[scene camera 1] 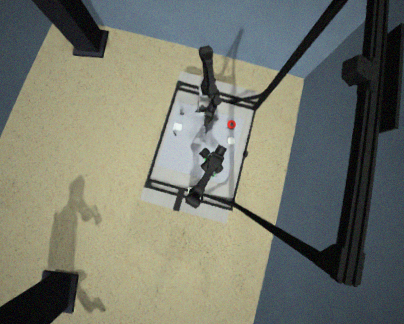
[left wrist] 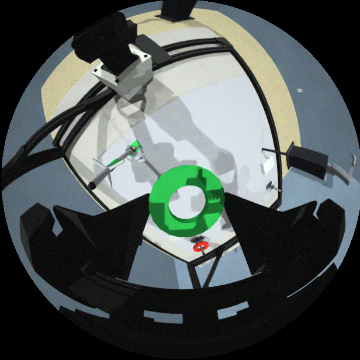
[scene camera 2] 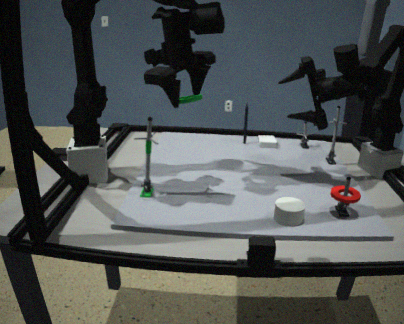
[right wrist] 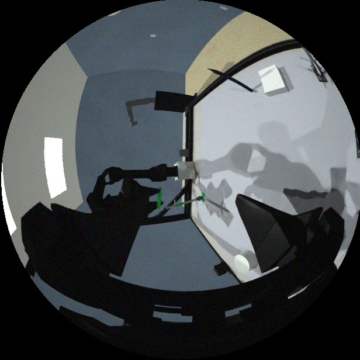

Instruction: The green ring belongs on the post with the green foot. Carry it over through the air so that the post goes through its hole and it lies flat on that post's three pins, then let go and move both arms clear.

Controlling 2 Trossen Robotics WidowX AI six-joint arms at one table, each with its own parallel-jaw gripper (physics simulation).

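Places are measured from the left arm's base along level axes (x back, y up, z left), in centimetres.
Where they show: left gripper, fingertip midpoint: [scene camera 2: 186,102]; right gripper, fingertip midpoint: [scene camera 1: 204,126] [scene camera 2: 282,100]; left arm's base at its link origin: [scene camera 2: 86,142]; right arm's base at its link origin: [scene camera 1: 205,91] [scene camera 2: 383,146].
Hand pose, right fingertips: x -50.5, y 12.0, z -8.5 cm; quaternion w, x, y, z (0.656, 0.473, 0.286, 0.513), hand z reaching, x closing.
Observation:
Each offset is from my right fingertips to the top centre of the thing. "pt": to the spot under its first point.
The green ring @(dx +25.6, dy +2.2, dz -3.0 cm) [scene camera 2: 190,99] [left wrist: 160,195] [right wrist: 159,198] is held in the air, near level, between the fingers of my left gripper [scene camera 2: 188,100] [left wrist: 187,197]. My left gripper is shut on it. The post with the green foot @(pt dx +35.1, dy -8.2, dz -8.6 cm) [scene camera 2: 148,147] [left wrist: 114,163] stands upright at the left of the board in scene camera 2. The ring is higher than the post's top and to its right there, apart from it. The three pins show near the post's top. My right gripper [scene camera 2: 284,99] is open and empty, at the right in scene camera 2.
A red ring @(dx -6.9, dy -15.4, dz -23.9 cm) [scene camera 1: 231,121] [scene camera 2: 336,195] [left wrist: 196,247] sits on a short post at the right front in scene camera 2. A white cylinder @(dx +6.9, dy -17.0, dz -23.3 cm) [scene camera 1: 231,141] [scene camera 2: 289,212] stands left of it. A white block @(dx -6.5, dy -18.5, dz +22.2 cm) [scene camera 2: 267,141], a dark rod @(dx +0.8, dy -6.5, dz +24.3 cm) [scene camera 2: 245,124] and two posts @(pt dx -21.3, dy -12.3, dz +4.0 cm) [scene camera 2: 335,137] @(pt dx -18.1, dy -16.3, dz +16.9 cm) [scene camera 2: 305,136] stand farther back.

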